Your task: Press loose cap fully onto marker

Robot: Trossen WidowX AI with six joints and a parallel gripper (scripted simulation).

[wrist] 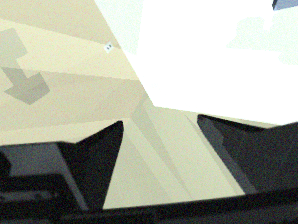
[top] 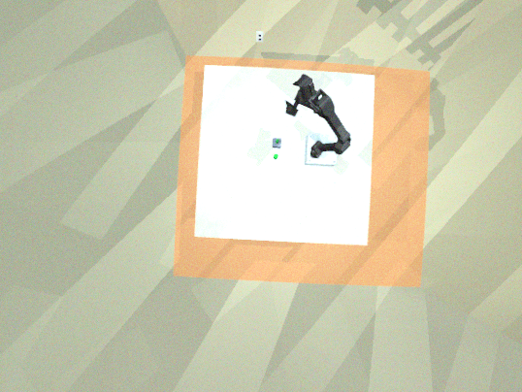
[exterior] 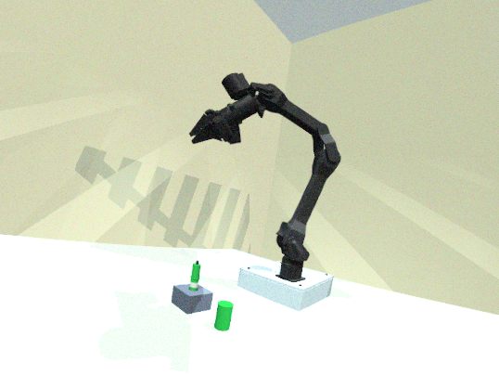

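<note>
My gripper tip is 370 mm above the green cap and 260 mm to the right of it. The rest, counted from my gripper tip: grey holder block (380 mm below, 160 mm to the left, 10 mm ahead).
</note>
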